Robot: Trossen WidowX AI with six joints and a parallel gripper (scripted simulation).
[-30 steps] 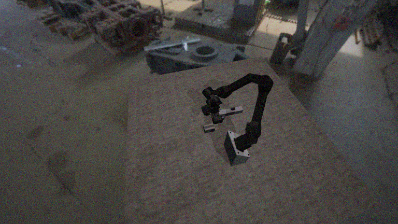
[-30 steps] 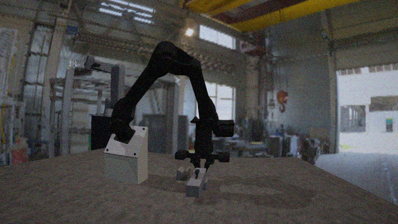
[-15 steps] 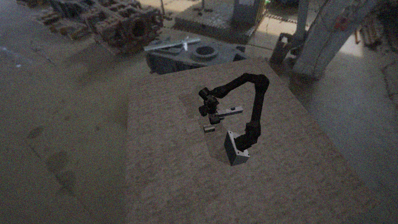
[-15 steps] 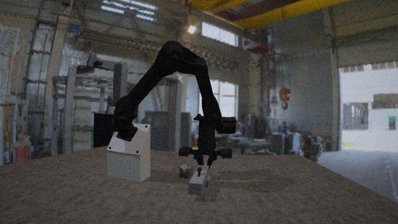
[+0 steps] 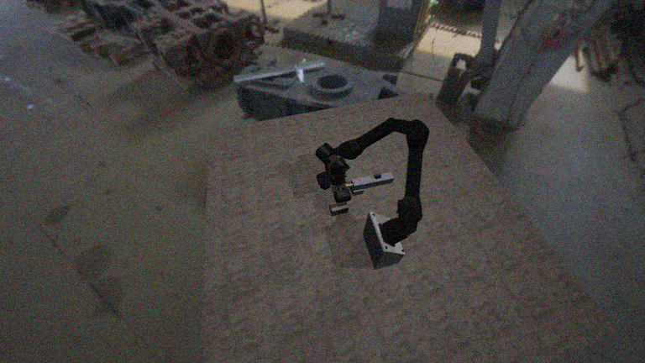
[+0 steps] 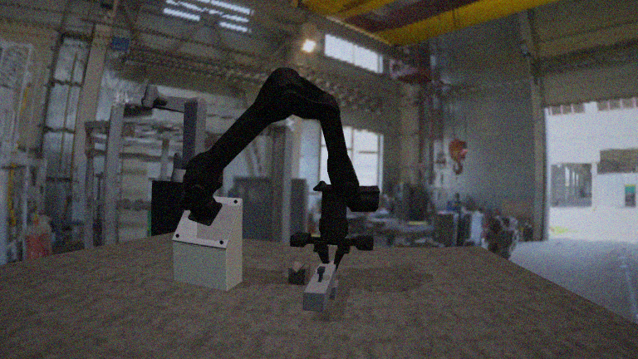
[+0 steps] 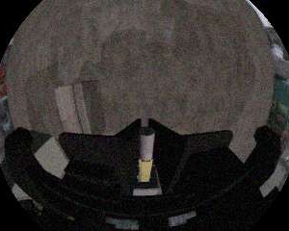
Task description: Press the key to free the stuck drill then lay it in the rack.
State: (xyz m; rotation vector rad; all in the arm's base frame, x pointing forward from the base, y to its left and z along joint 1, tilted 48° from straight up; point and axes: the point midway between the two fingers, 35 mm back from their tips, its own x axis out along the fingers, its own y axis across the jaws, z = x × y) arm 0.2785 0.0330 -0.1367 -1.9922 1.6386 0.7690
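Now: gripper tip 5 cm to the left of the drill, 3 cm below it and 1 cm short of it. Also, from my gripper tip: dark key (18 cm to the right, 3 cm above, 2 cm ahead); grey holder block (15 cm to the right, 2 cm ahead, 2 cm above); grey rack (8 cm behind).
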